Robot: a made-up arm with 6 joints. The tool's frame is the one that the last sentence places.
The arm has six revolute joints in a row. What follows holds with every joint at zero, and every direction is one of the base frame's. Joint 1 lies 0.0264 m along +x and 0.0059 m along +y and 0.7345 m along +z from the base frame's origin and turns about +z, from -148.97 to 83.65 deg. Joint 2 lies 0.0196 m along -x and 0.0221 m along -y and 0.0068 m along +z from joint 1 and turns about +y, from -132.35 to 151.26 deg. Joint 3 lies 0.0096 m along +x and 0.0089 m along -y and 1.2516 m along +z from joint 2 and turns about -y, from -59.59 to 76.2 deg. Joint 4 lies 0.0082 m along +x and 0.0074 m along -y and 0.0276 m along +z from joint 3 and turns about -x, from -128.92 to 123.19 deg. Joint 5 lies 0.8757 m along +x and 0.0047 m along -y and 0.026 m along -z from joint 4 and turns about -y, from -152.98 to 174.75 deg. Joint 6 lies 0.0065 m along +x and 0.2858 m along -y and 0.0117 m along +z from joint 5 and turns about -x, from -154.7 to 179.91 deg. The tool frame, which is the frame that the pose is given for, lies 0.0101 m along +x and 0.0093 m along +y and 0.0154 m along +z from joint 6; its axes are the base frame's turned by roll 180, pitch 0 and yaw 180 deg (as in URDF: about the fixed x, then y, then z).
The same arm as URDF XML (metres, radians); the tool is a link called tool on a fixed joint. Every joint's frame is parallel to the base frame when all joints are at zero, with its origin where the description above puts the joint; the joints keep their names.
<robot name="arm">
<joint name="tool_joint" type="fixed"><parent link="link6"/><child link="tool"/><origin xyz="0.0101 0.0093 0.0154" rpy="3.1416 0.0000 3.1416"/></joint>
<joint name="joint 6" type="revolute"><parent link="link5"/><child link="link6"/><origin xyz="0.0065 -0.2858 0.0117"/><axis xyz="-1 0 0"/><limit lower="-2.7000" upper="3.1400"/></joint>
<joint name="joint 5" type="revolute"><parent link="link4"/><child link="link5"/><origin xyz="0.8757 -0.0047 -0.0260"/><axis xyz="0 -1 0"/><limit lower="-2.6700" upper="3.0500"/></joint>
<joint name="joint 4" type="revolute"><parent link="link3"/><child link="link4"/><origin xyz="0.0082 -0.0074 0.0276"/><axis xyz="-1 0 0"/><limit lower="-2.2501" upper="2.1501"/></joint>
<joint name="joint 3" type="revolute"><parent link="link2"/><child link="link3"/><origin xyz="0.0096 -0.0089 1.2516"/><axis xyz="0 -1 0"/><limit lower="-1.0400" upper="1.3299"/></joint>
<joint name="joint 2" type="revolute"><parent link="link1"/><child link="link2"/><origin xyz="-0.0196 -0.0221 0.0068"/><axis xyz="0 1 0"/><limit lower="-2.3099" upper="2.6400"/></joint>
<joint name="joint 1" type="revolute"><parent link="base"/><child link="link1"/><origin xyz="0.0264 0.0059 0.7345"/><axis xyz="0 0 1"/><limit lower="-2.6000" upper="1.4600"/></joint>
<link name="base"/>
<link name="link1"/>
<link name="link2"/>
<link name="link3"/>
<link name="link4"/>
<link name="link5"/>
<link name="link6"/>
<link name="tool"/>
</robot>

